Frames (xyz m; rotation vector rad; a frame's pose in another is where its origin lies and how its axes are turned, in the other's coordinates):
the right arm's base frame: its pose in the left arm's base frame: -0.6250 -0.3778 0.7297 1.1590 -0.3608 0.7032
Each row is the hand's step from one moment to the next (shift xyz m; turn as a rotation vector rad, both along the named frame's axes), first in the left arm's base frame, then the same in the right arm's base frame.
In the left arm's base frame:
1: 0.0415 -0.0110 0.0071 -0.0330 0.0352 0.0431
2: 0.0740 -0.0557 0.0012 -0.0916 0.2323 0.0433
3: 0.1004 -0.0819 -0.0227 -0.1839 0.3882 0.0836
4: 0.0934 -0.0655 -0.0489 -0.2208 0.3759 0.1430
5: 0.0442 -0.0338 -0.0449 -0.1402 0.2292 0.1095
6: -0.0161 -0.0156 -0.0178 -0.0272 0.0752 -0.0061
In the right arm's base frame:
1: 0.0313 -0.0253 0.0166 0.0127 0.0605 -0.0192
2: 0.0375 -0.0612 0.0586 0.0322 0.1437 -0.2062
3: 0.0343 -0.1016 0.0761 0.0379 0.2688 -0.3432
4: 0.0187 -0.1118 0.0505 0.0424 0.3329 -0.3129
5: -0.0051 -0.0689 0.0183 0.0351 0.2225 -0.1829
6: -0.0274 -0.0052 0.0062 0.0002 0.0307 -0.0741

